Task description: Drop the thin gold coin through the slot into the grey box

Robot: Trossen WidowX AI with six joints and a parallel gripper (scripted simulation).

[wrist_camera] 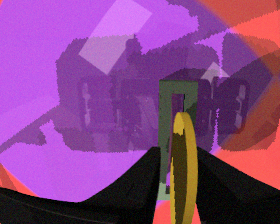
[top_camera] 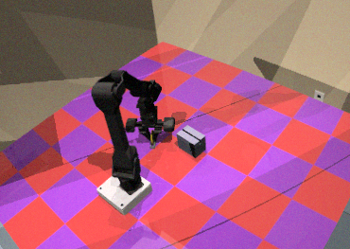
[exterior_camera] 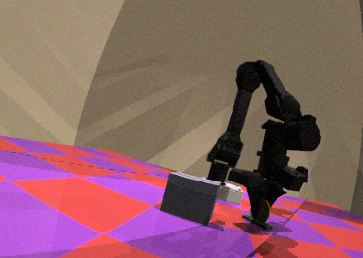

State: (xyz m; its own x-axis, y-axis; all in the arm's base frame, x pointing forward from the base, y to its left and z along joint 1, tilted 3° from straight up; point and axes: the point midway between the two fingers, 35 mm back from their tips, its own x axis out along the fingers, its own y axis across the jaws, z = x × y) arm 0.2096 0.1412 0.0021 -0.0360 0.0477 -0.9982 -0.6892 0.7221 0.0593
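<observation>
Now: gripper tip 2 cm below the gold coin.
</observation>
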